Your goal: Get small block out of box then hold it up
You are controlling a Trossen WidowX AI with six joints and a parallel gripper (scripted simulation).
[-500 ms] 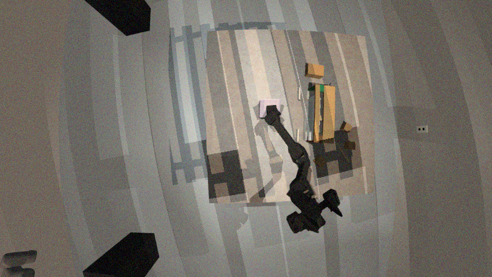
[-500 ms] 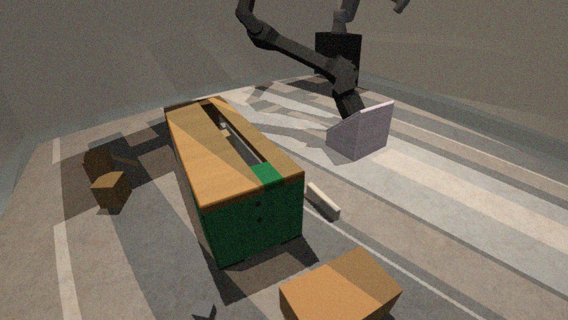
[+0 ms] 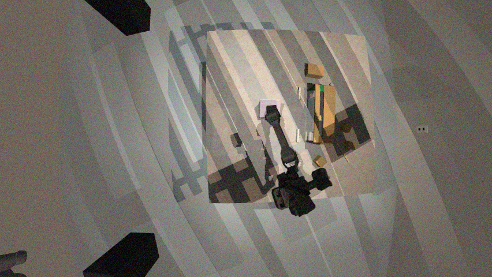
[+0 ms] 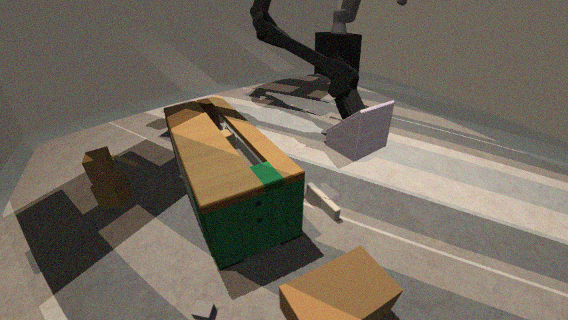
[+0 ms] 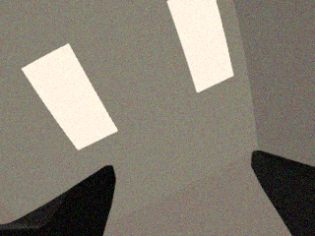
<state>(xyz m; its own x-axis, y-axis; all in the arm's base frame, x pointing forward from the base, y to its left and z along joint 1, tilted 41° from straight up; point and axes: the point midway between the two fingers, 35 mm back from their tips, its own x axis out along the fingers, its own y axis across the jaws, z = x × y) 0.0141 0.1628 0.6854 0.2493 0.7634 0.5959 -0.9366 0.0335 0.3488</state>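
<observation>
Right now the tan block is 650 mm below my gripper tip, 330 mm ahead of it and 240 mm to the left of it. Also, from my gripper tip: box 680 mm below, 320 mm ahead, 270 mm to the left; thin stick 730 mm below, 540 mm ahead, 30 mm to the right.
</observation>
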